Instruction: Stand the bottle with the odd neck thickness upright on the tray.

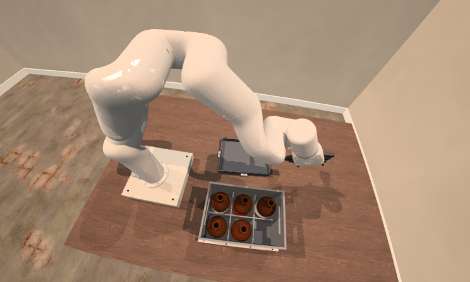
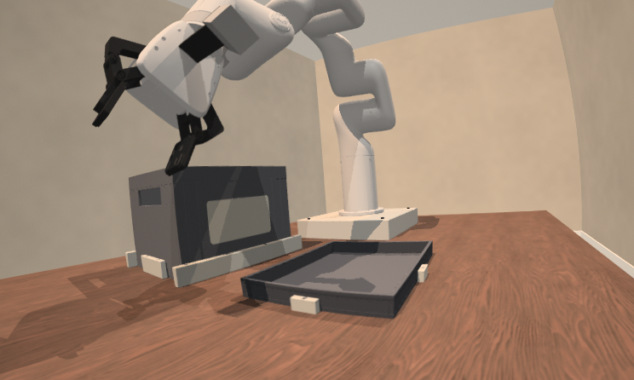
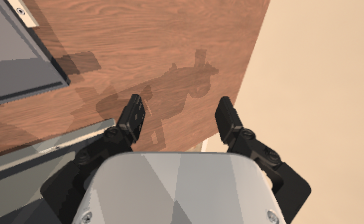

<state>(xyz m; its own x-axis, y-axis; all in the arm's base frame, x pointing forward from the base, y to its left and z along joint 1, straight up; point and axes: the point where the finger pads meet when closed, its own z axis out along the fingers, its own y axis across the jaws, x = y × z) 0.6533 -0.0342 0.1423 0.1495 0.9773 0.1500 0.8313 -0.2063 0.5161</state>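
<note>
The dark grey crate is 28 cm behind my hand, 17 cm to the right of it and 10 cm below it. The rest, counted from my hand: dark tray: 23 cm behind, 18 cm below, 13 cm to the left; brown bottle: 27 cm behind, 12 cm to the right, 10 cm below.
</note>
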